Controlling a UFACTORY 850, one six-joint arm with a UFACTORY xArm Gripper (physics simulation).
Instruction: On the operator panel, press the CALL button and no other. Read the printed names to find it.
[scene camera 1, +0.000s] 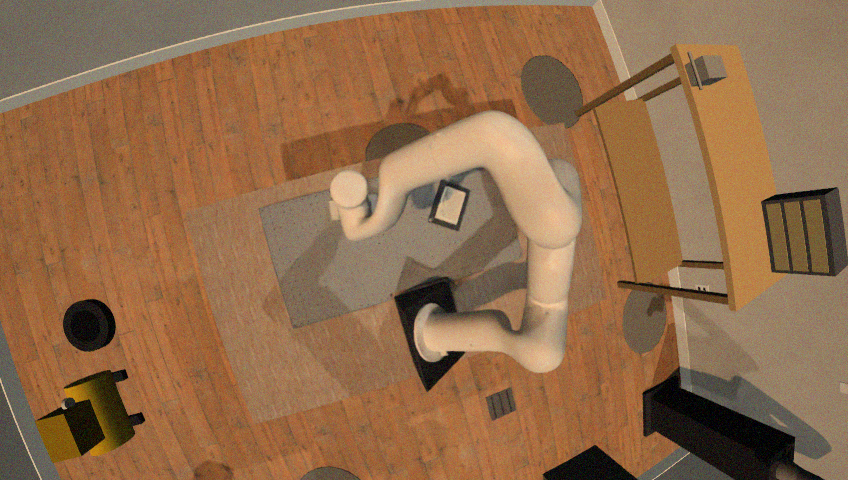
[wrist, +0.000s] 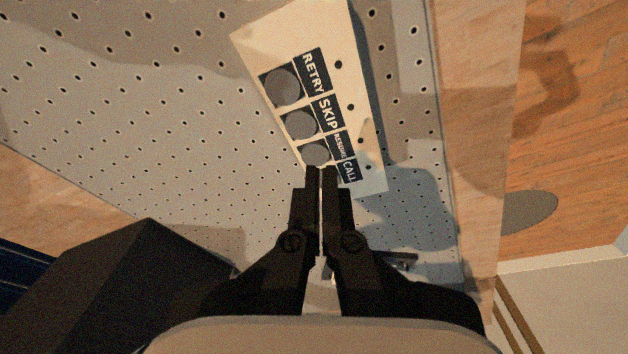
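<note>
The operator panel (scene camera 1: 333, 209) (wrist: 361, 120) is a cream box on the grey perforated board. In the scene view, the arm's wrist covers most of it. In the wrist view, its labels read RETRY, SKIP, RESUME and CALL (wrist: 349, 171). Round grey buttons show beside RETRY (wrist: 283, 86), SKIP (wrist: 301, 124) and RESUME (wrist: 315, 153). The CALL button is hidden behind the fingertips. My gripper (wrist: 320, 183) is shut and empty, its tips over the panel's CALL end, just beside the RESUME button. Whether the tips touch anything cannot be told. The gripper is hidden under the arm in the scene view.
A black-framed tray with a pale inside (scene camera 1: 450, 205) lies on the grey board (scene camera 1: 309, 297), right of the panel. The black base mount (scene camera 1: 428, 374) stands at the board's front edge. A wooden shelf unit (scene camera 1: 723, 154) stands at the right.
</note>
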